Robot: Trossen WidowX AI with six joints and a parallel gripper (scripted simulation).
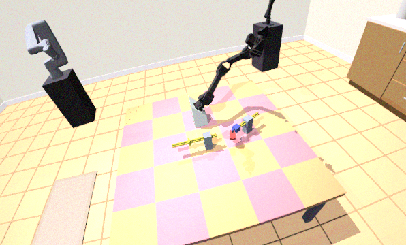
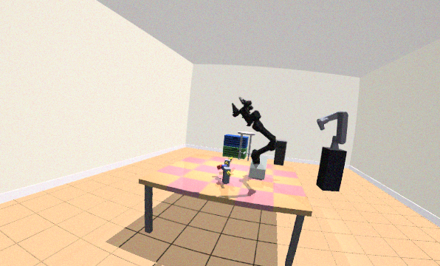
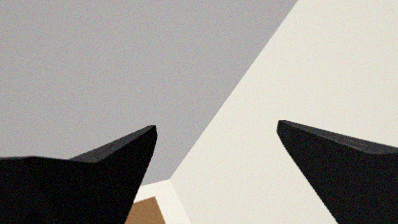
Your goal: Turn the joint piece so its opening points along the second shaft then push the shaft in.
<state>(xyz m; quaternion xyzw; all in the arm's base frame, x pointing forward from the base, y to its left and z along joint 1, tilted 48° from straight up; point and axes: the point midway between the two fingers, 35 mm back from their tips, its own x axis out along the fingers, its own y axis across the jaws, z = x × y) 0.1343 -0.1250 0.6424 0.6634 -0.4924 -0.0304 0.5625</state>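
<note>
Now: the dark red joint piece 9 cm ahead of my gripper tip, 25 cm to the right of it and 59 cm below it.
</note>
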